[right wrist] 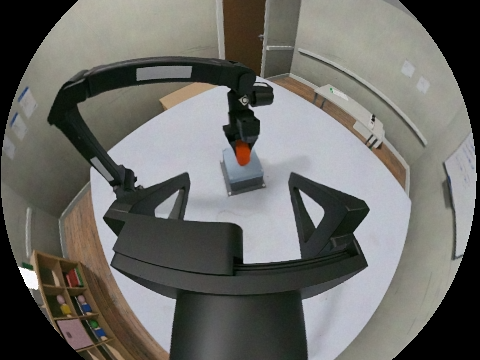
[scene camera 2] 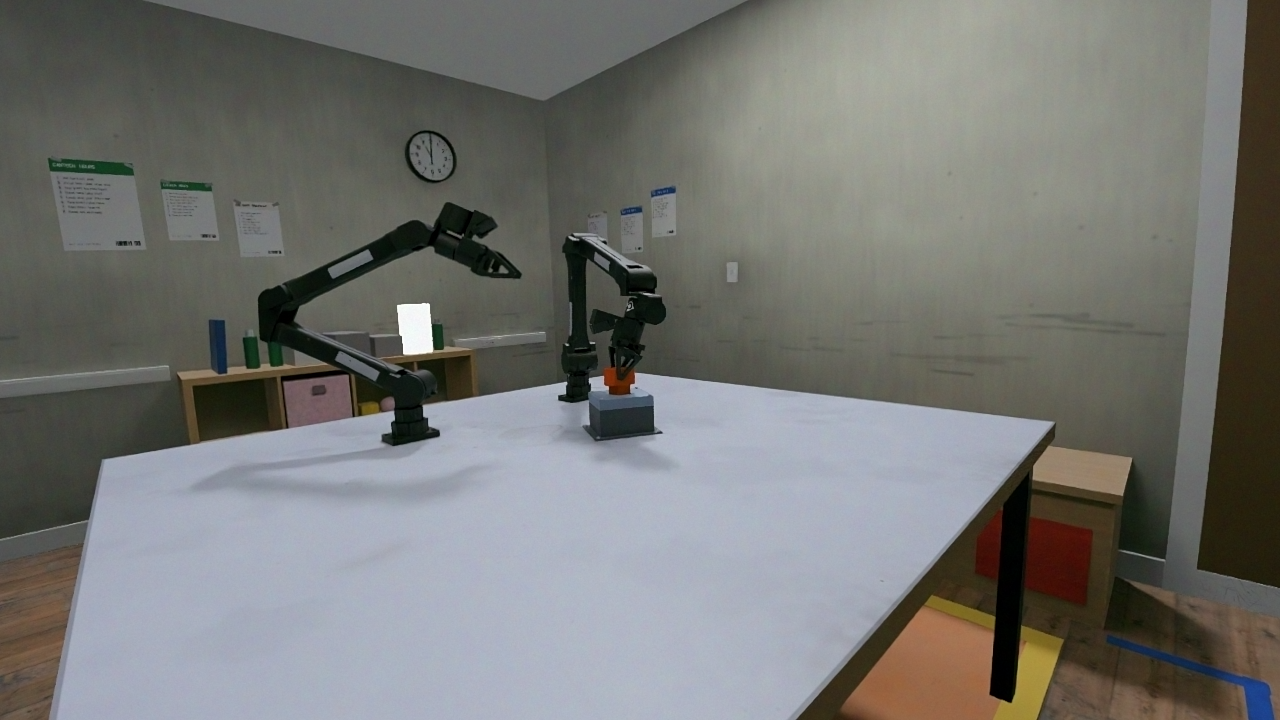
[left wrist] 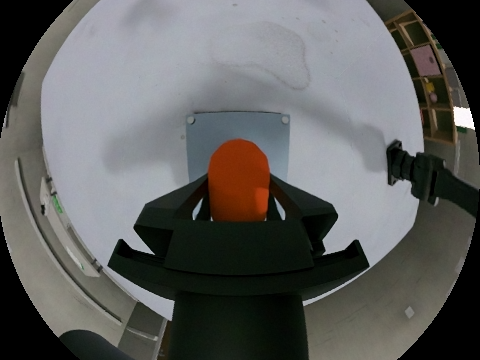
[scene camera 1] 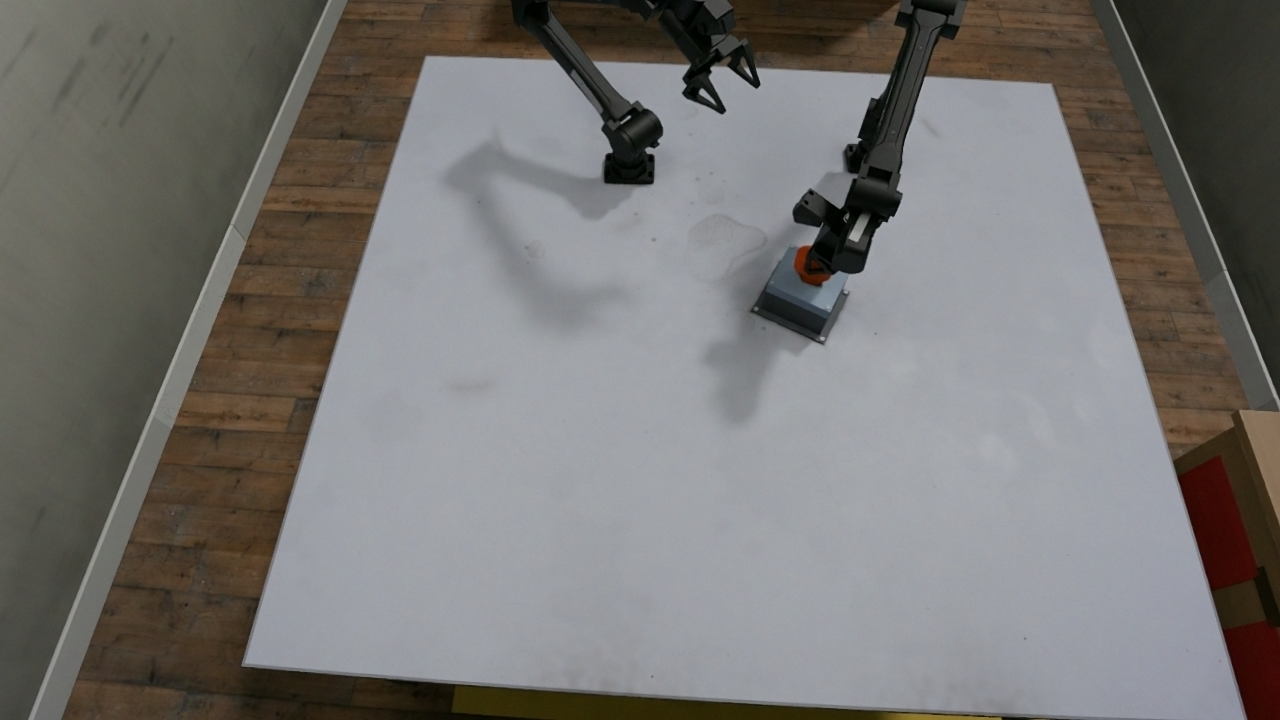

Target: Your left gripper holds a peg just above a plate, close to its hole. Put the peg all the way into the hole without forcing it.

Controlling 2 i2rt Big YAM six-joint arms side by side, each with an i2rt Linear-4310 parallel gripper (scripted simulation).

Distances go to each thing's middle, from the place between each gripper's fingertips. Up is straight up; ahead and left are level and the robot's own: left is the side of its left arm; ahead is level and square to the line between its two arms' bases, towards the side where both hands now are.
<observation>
My left hand (scene camera 2: 617, 378) is 1 cm short of the blue-grey plate (scene camera 1: 787, 285) and 6 cm above it. Also, from my left hand: orange peg (left wrist: 238, 174) 2 cm below.
Right now the orange peg is 19 cm ahead of my right hand (scene camera 1: 741, 99), 16 cm to the left of it and 28 cm below it. The rest, counted from my right hand: blue-grey plate 19 cm ahead, 16 cm to the left, 32 cm below.
</observation>
